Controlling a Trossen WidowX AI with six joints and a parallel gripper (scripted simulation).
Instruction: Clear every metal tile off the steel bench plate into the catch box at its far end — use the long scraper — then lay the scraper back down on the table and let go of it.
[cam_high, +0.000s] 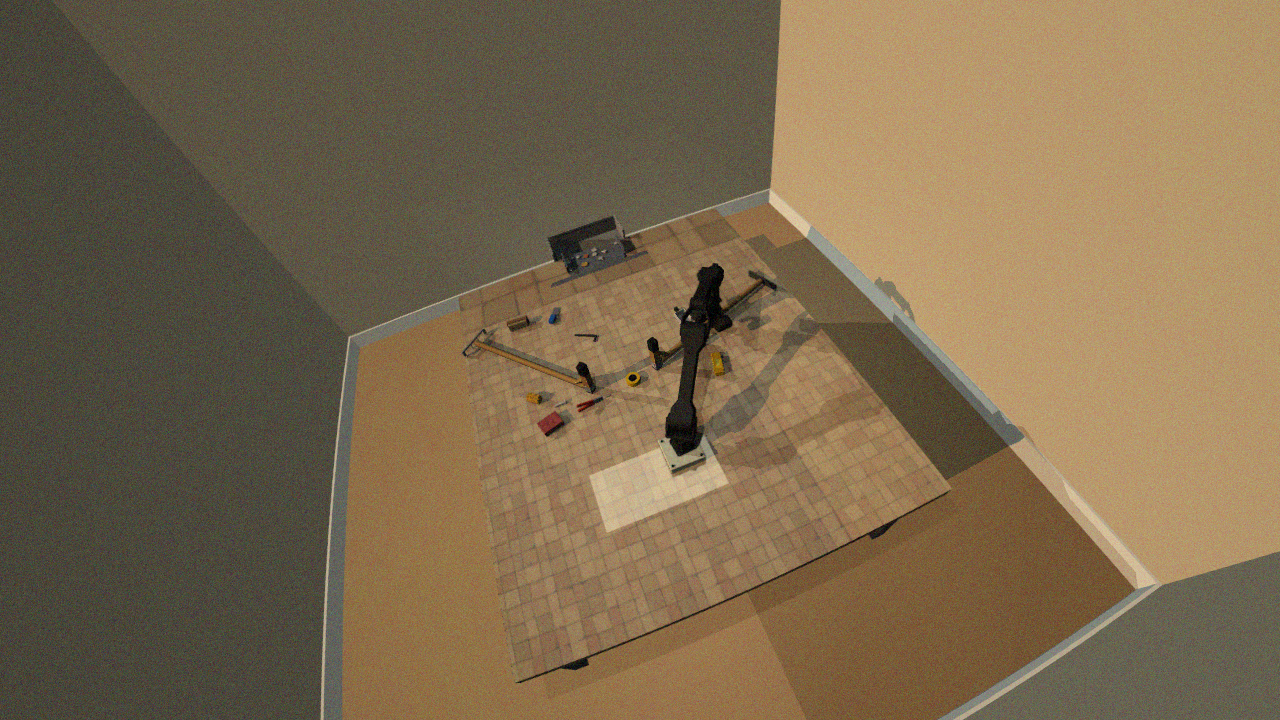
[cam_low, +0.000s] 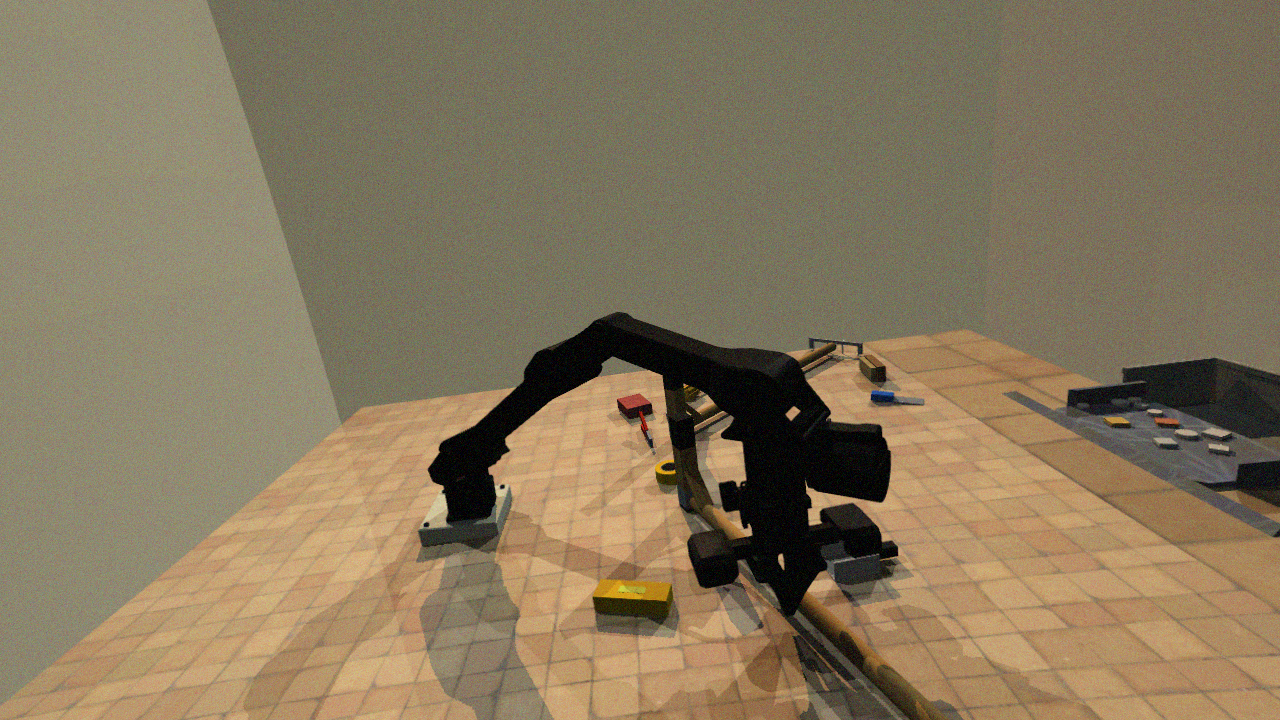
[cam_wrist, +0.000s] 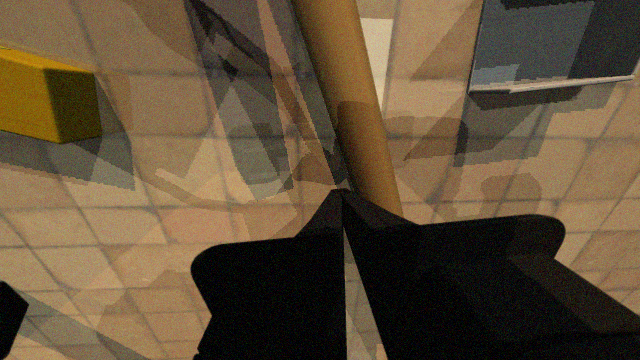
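My gripper tip is 12 cm short of the small grey box, 7 cm to the right of it and 1 cm above it. The rest, counted from my gripper tip: yellow tape roll: 7 cm behind, 36 cm to the left; yellow block: 16 cm behind, 8 cm to the left; hex key: 21 cm ahead, 42 cm to the left, 1 cm below.
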